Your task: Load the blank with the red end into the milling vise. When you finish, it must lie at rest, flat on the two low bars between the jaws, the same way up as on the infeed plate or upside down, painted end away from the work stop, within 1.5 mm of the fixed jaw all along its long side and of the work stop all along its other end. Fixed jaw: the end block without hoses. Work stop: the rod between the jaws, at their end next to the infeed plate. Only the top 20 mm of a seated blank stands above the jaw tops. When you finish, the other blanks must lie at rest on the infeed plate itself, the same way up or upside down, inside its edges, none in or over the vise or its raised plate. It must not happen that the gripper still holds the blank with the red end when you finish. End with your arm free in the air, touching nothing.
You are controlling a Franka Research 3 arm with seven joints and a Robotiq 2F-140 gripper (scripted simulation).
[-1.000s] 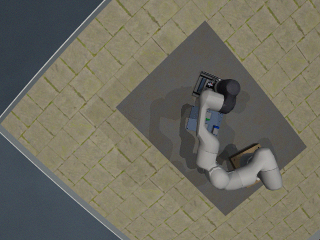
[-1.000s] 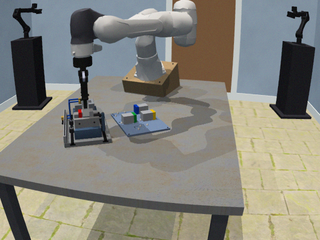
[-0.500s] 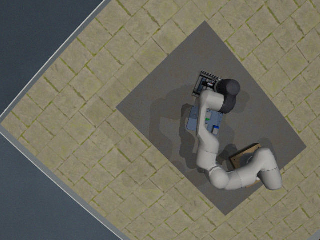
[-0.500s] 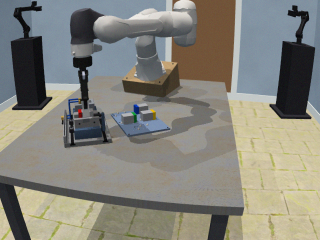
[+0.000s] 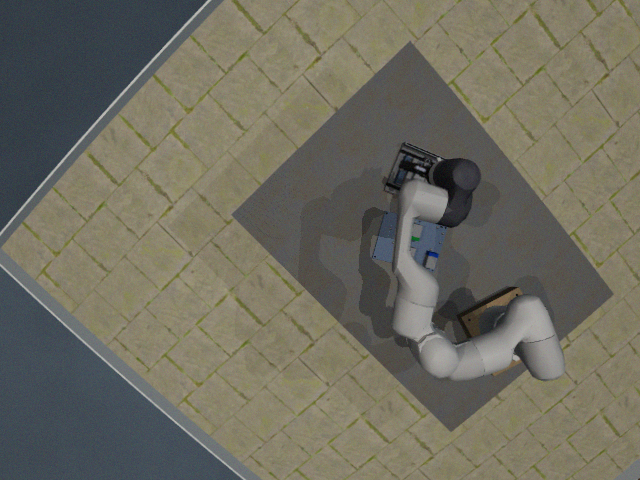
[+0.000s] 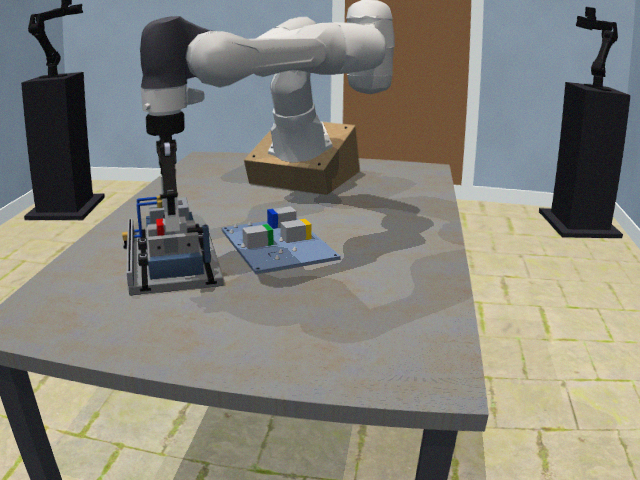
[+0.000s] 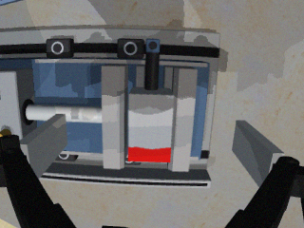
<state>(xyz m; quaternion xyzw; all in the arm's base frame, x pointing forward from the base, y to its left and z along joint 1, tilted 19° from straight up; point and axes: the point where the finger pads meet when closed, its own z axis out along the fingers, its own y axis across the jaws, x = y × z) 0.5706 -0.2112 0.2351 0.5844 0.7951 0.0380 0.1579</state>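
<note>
My hand is 4 cm above the red-ended blank. Also, from my hand: green blank: 14 cm behind, 16 cm to the left, 11 cm below; work stop rod: 1 cm behind, 4 cm to the left, 4 cm below; hosed block: 16 cm behind, 5 cm to the right, 6 cm below.
</note>
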